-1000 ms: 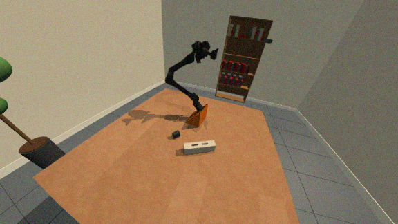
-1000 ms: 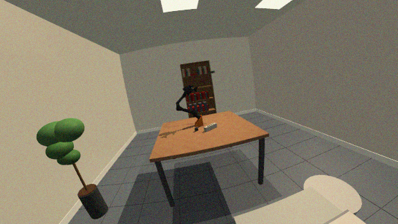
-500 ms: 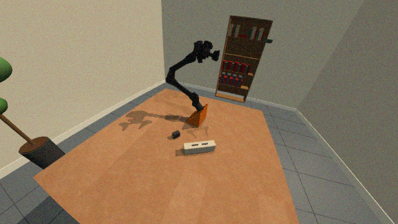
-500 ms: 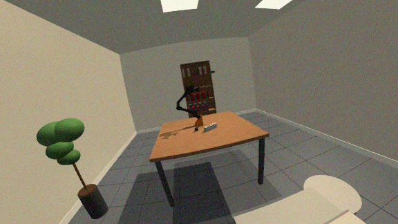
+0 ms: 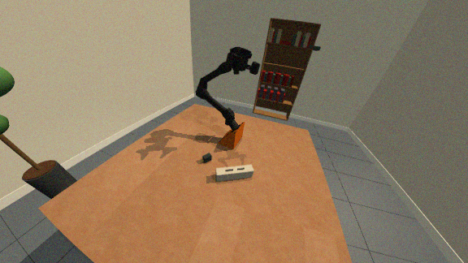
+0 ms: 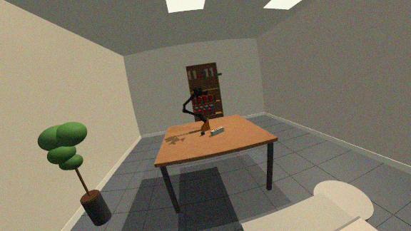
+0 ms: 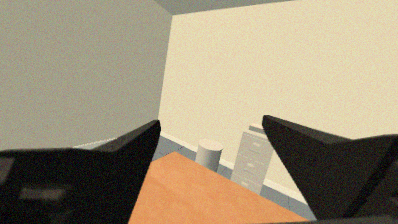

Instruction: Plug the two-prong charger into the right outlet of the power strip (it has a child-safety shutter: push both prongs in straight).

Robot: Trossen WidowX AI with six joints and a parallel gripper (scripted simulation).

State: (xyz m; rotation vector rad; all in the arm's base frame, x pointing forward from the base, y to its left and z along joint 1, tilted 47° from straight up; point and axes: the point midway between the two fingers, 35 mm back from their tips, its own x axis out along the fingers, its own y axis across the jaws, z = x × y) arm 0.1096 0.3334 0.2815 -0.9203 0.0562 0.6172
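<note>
Right now the black two-prong charger is 53 cm below my gripper tip, 20 cm ahead of it and 15 cm to the right of it.
</note>
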